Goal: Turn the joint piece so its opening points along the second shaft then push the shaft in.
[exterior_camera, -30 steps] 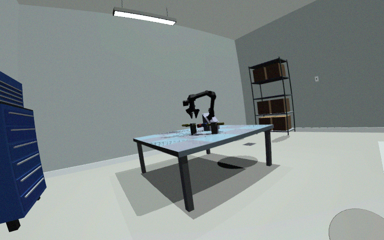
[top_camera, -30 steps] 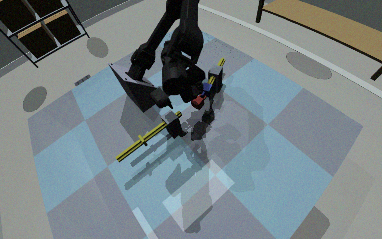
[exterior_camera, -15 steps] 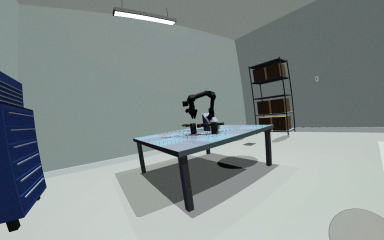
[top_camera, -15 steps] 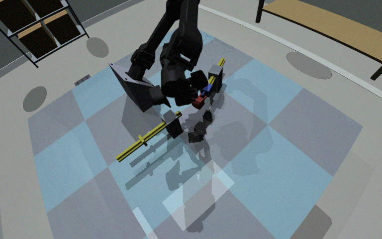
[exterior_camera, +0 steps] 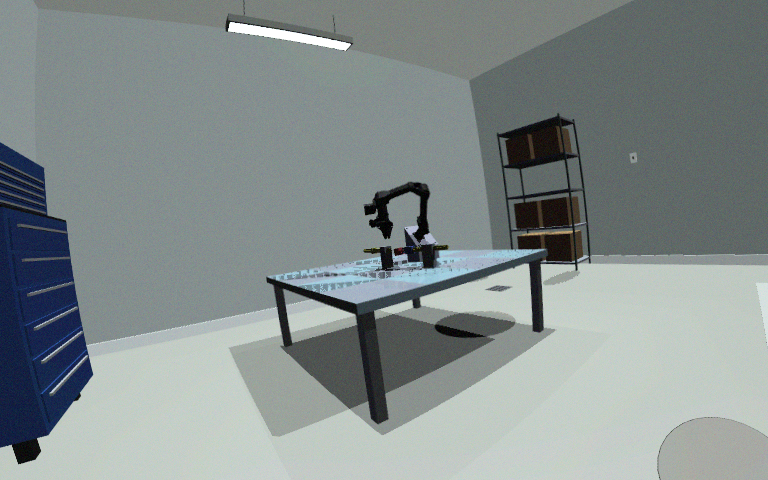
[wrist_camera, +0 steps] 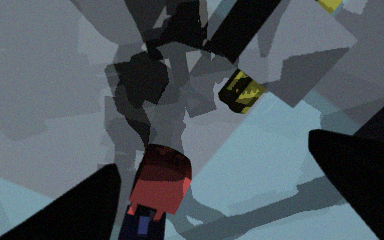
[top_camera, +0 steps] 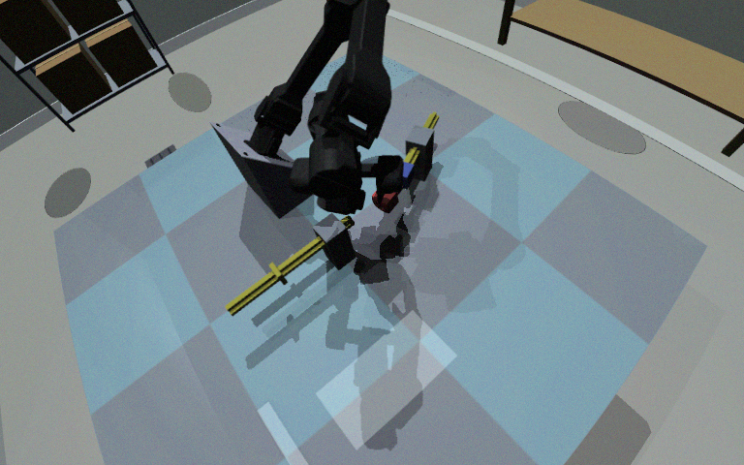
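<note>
My gripper tip is now 8 cm to the right of the dark red joint piece and 8 cm above it.
</note>
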